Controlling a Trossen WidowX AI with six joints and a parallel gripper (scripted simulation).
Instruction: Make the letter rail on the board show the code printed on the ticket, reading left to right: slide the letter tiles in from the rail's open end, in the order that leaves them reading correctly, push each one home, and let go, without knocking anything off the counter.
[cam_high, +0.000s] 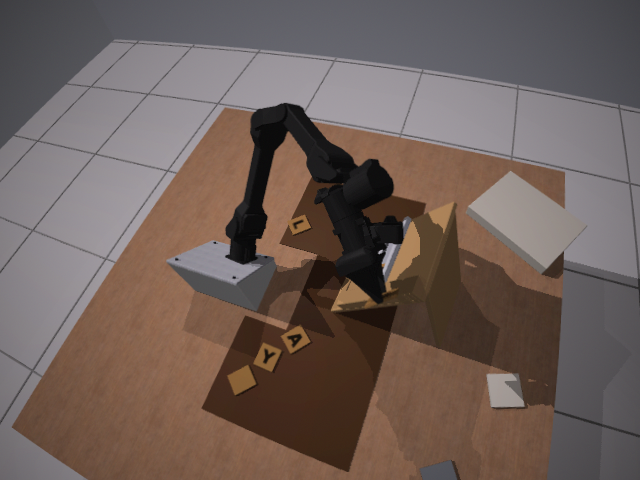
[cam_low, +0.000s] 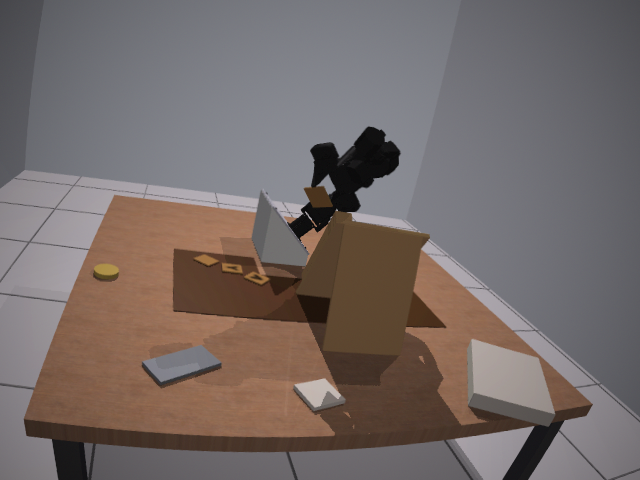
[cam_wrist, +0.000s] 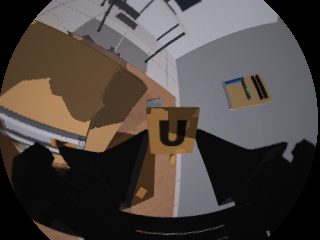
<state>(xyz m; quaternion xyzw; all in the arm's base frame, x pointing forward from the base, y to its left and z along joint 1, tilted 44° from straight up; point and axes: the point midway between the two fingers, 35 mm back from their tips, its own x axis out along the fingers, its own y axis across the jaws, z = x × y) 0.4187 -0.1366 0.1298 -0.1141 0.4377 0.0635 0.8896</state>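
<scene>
My gripper tip is now 11 cm past the white ticket, 21 cm to the right of it and 25 cm above it. The rest, counted from my gripper tip: dark brown mat: 21 cm behind, 5 cm to the left, 32 cm below; small white pad: 32 cm ahead, 3 cm to the left, 31 cm below; blank tile: 26 cm behind, 24 cm to the right, 31 cm below.
</scene>
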